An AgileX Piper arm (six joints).
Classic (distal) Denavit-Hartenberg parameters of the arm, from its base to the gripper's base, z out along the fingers. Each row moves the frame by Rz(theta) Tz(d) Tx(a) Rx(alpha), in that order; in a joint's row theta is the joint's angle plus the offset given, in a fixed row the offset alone. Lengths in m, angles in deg.
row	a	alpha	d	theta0
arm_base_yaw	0	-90	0.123	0
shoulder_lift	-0.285	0	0	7.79
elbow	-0.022	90	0	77.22
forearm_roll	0	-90	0.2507	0
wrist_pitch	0	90	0	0
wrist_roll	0	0	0.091	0
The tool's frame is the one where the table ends.
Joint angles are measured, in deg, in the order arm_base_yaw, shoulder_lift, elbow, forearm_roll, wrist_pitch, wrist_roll. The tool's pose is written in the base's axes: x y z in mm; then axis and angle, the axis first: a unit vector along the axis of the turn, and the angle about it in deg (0 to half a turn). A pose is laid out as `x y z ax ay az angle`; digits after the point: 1 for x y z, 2 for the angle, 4 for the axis.
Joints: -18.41 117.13 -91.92 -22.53 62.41 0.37
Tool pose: 388.6 -161.9 206.2 0.0816 0.9791 -0.1864 176.07
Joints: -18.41 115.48 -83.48 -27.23 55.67 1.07
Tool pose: 373.5 -160.6 184.2 0.0458 0.9767 -0.2096 176.47
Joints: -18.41 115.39 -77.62 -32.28 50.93 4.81
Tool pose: 362.4 -160.4 163.0 0.0333 0.9727 -0.2298 177.06
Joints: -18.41 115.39 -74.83 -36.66 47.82 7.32
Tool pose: 358.2 -161.7 154.1 0.0186 0.9683 -0.2491 176.47
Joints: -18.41 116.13 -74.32 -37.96 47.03 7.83
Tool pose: 358.2 -162.4 147.7 0.0112 0.9673 -0.2532 176.85
